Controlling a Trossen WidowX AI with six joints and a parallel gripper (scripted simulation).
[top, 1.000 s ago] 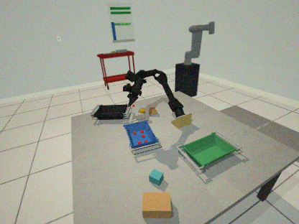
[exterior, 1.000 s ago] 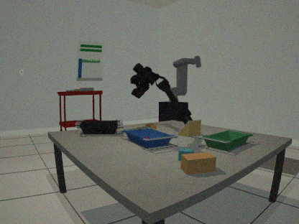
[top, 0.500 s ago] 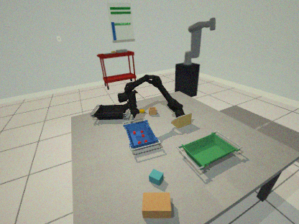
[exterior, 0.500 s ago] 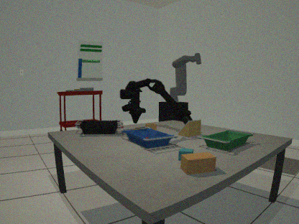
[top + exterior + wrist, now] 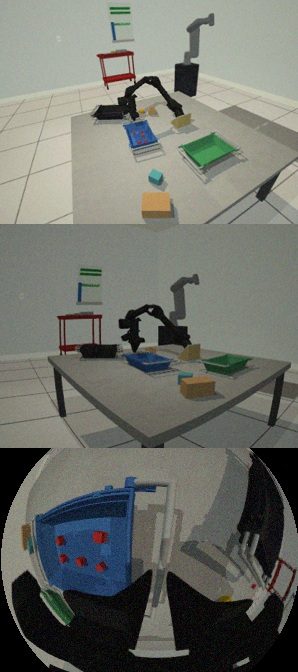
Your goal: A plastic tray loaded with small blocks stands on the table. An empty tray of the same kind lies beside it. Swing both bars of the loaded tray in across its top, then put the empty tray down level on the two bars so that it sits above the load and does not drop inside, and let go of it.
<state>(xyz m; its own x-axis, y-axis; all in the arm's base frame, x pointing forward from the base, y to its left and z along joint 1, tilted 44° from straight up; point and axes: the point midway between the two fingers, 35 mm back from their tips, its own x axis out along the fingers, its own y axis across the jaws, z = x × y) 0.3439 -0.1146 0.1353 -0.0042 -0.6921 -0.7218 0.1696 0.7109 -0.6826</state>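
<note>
Now: gripper tip 28 cm past the green tray, 54 cm to the right of it and 2 cm above it. Also, from my gripper tip: yellow piece 16 cm behind, 20 cm to the right, 5 cm below; then teal cube 10 cm ahead, 54 cm to the left, 4 cm below; then brown block 23 cm behind, 12 cm to the right, 5 cm below.
</note>
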